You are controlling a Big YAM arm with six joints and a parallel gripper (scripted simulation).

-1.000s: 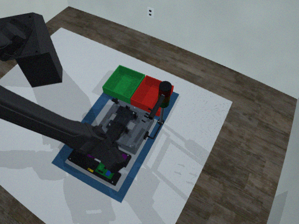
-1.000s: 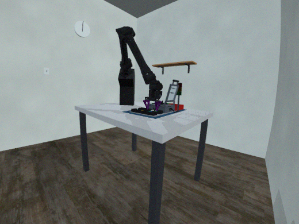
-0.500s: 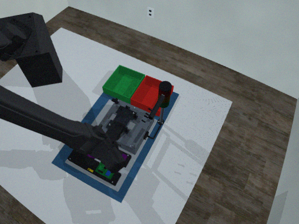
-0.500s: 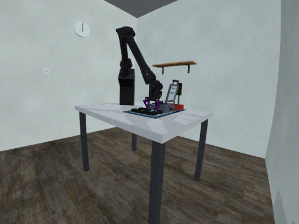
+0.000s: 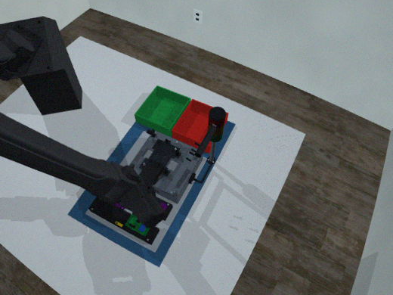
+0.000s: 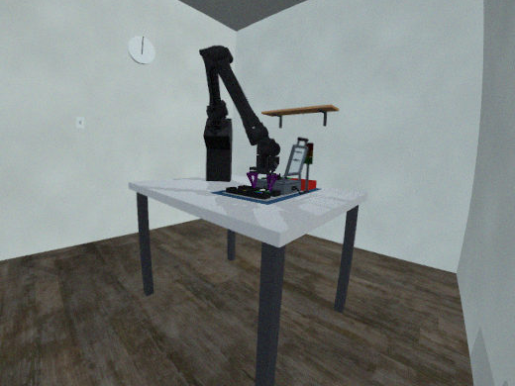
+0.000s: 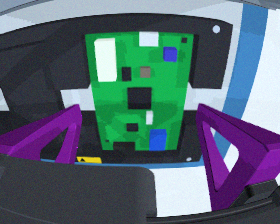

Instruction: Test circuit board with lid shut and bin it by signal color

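The green circuit board lies 20 mm below my hand. From my hand the other things lie so: black latch hook: 240 mm to the left, 50 mm behind, 50 mm above; red bin: 360 mm to the left, 80 mm ahead, 20 mm below; tester lid: 150 mm to the left, 140 mm above, 120 mm ahead.
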